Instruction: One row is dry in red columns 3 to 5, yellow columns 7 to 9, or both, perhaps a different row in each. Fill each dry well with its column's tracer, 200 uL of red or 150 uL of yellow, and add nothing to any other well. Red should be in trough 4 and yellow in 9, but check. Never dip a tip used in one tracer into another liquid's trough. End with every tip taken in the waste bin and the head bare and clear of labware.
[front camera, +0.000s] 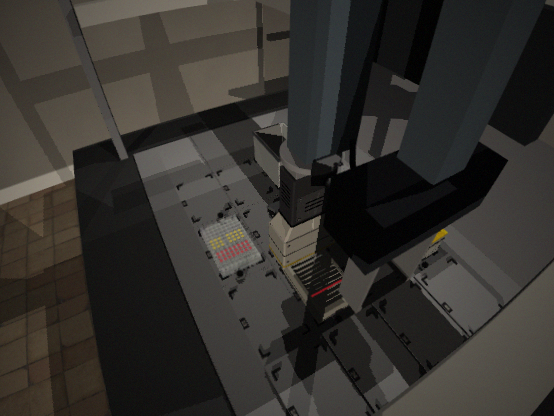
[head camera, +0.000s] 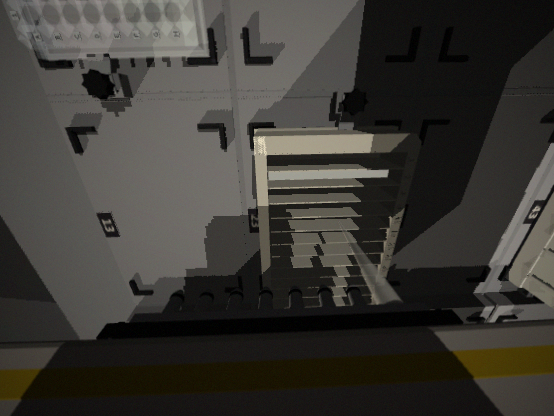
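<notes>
The pipetting head (front camera: 295, 240) is above the trough rack (front camera: 296, 285) (head camera: 335, 144). In the head view a clear tip (head camera: 370, 267) is on the rightmost channel, over the rack; the other channel ends look bare. No colour shows in the tip. A red trough (front camera: 326, 288) shows in the front view; a whitish strip (head camera: 327, 175) shows in the head view. No yellow trough shows. The well plate (front camera: 257, 260) (head camera: 120, 50) has a red block and a yellow block, with a gap across the yellow. The parked plate gripper (front camera: 384, 292) has its paddles apart, empty.
The waste bin (front camera: 267, 157) stands at the back, partly behind the head. A yellow corner of the tip rack (front camera: 440, 235) shows behind the gripper; a pale side of labware (head camera: 537, 260) shows at the head view's right edge. Black locating corners and knobs stand on the deck.
</notes>
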